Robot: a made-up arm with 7 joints. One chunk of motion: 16 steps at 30 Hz.
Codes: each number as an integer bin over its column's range. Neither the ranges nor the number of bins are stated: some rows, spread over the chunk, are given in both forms.
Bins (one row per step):
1: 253 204 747 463 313 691 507
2: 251 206 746 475 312 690 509
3: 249 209 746 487 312 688 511
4: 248 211 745 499 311 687 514
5: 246 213 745 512 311 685 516
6: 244 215 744 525 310 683 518
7: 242 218 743 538 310 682 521
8: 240 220 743 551 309 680 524
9: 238 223 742 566 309 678 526
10: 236 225 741 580 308 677 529
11: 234 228 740 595 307 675 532
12: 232 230 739 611 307 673 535
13: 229 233 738 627 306 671 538
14: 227 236 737 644 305 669 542
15: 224 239 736 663 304 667 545
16: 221 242 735 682 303 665 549
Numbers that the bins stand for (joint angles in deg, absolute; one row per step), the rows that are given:
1: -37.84 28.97 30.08 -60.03 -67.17 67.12 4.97
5: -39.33 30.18 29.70 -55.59 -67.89 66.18 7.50
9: -41.04 31.51 29.12 -50.69 -68.61 65.09 10.31
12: -42.31 32.45 28.54 -46.61 -69.33 64.31 12.84
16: -44.65 34.05 27.77 -40.18 -70.78 63.06 16.78
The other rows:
2: -38.27 29.24 29.89 -58.94 -67.53 66.96 5.53
3: -38.69 29.64 29.89 -57.85 -67.53 66.65 6.10
4: -38.91 29.91 29.70 -56.77 -67.89 66.49 6.94
6: -39.76 30.44 29.50 -54.41 -68.25 65.87 8.06
7: -40.18 30.84 29.31 -53.23 -68.25 65.71 8.91
8: -40.61 31.11 29.31 -52.05 -68.61 65.40 9.75
10: -41.46 31.78 28.93 -49.42 -68.97 64.93 11.16
11: -41.89 32.18 28.74 -48.06 -69.33 64.62 12.00
13: -42.95 32.85 28.35 -45.16 -69.69 64.00 13.68
14: -43.38 33.25 28.16 -43.62 -70.06 63.68 14.81
15: -44.01 33.65 27.97 -41.90 -70.42 63.37 15.65

